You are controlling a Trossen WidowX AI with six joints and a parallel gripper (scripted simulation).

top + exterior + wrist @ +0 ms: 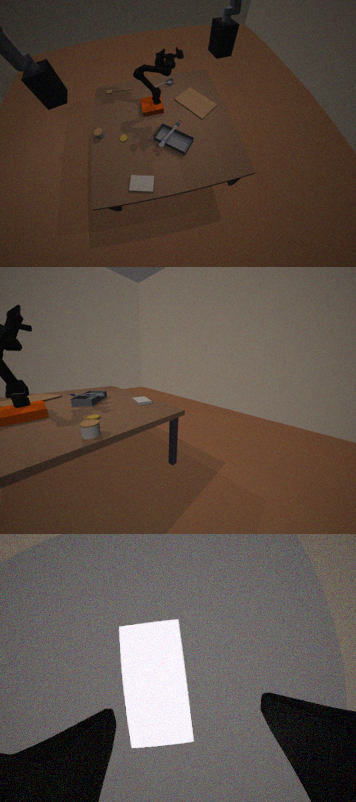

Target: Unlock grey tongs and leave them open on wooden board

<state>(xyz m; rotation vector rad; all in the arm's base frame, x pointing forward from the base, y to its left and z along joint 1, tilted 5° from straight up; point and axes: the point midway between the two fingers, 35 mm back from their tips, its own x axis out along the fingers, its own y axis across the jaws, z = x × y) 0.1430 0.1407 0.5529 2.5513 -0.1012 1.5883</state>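
Now: gripper tip 59 cm above the yellow lock piece, 22 cm short of it and 8 cm to the left of it. Round my gripper tip: lidded jar (71 cm to the right, 63 cm below); then wooden board (65 cm below, 25 cm to the left, 2 cm behind); then roasting tin (63 cm below, 29 cm ahead, 11 cm to the right).
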